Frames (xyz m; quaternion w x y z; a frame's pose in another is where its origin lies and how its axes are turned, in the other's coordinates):
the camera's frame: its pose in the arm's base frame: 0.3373 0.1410 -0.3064 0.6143 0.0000 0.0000 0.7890
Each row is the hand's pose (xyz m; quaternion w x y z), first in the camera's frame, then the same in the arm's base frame.
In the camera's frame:
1: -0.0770 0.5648 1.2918 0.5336 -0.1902 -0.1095 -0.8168
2: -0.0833 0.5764 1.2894 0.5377 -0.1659 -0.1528 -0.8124
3: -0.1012 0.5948 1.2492 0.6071 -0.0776 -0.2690 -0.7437
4: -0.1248 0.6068 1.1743 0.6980 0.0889 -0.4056 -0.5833
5: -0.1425 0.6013 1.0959 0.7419 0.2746 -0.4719 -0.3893
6: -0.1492 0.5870 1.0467 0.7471 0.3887 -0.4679 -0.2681
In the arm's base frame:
1: -0.1914 -0.0721 0.9854 0.9723 -0.0304 -0.2173 -0.0808
2: -0.2011 -0.0811 0.9830 0.9714 0.0186 -0.2248 -0.0748
3: -0.2145 -0.1029 0.9428 0.9598 0.1646 -0.2265 0.0221
4: -0.2204 -0.1288 0.8679 0.8891 0.3747 -0.1790 0.1924
5: -0.2107 -0.1446 0.7895 0.7629 0.5410 -0.0732 0.3462
6: -0.1952 -0.1476 0.7403 0.6705 0.6080 0.0193 0.4248

